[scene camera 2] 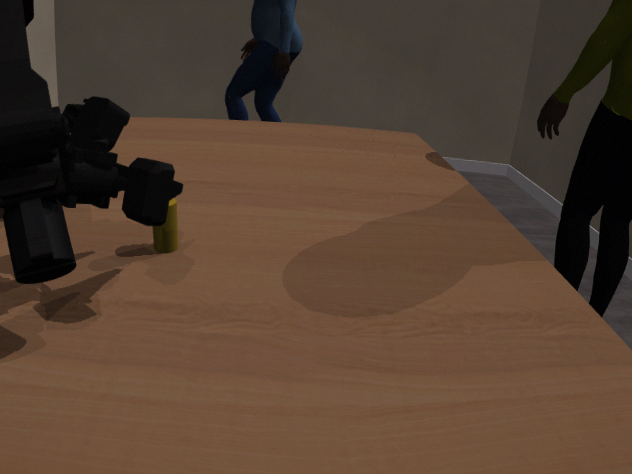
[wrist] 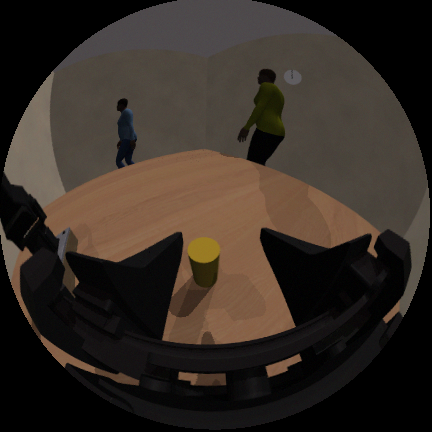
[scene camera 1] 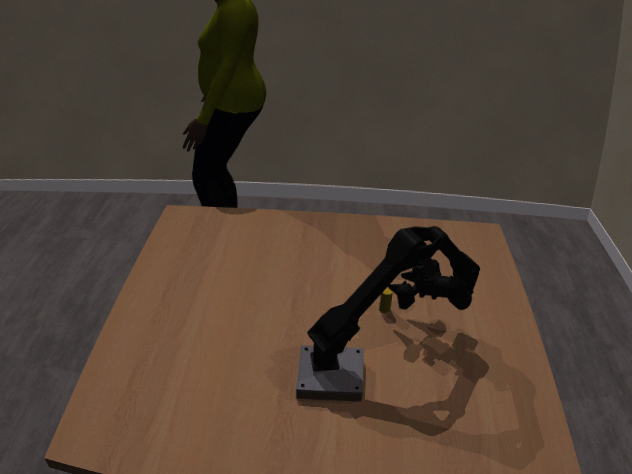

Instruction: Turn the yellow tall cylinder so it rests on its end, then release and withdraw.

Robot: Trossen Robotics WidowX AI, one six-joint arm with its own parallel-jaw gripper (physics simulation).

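Note:
The yellow tall cylinder (scene camera 1: 385,302) (scene camera 2: 169,234) (wrist: 205,267) stands upright on its end on the wooden table. In scene camera 2 its upper left part is hidden behind a finger. My gripper (scene camera 1: 397,281) (scene camera 2: 153,153) (wrist: 221,235) is open and empty, held above the table on the right side of the cylinder in scene camera 1. In the wrist view the cylinder shows in the gap between the fingers, nearer the left finger, with bare table around its base; no finger appears to touch it.
The table (scene camera 1: 204,316) (scene camera 2: 357,382) (wrist: 175,195) carries the arm's grey base plate (scene camera 1: 330,380) (wrist: 63,242). A person in a yellow-green top (scene camera 1: 232,66) (scene camera 2: 602,71) (wrist: 270,110) and a person in blue (scene camera 2: 273,30) (wrist: 126,125) stand beyond the table edges.

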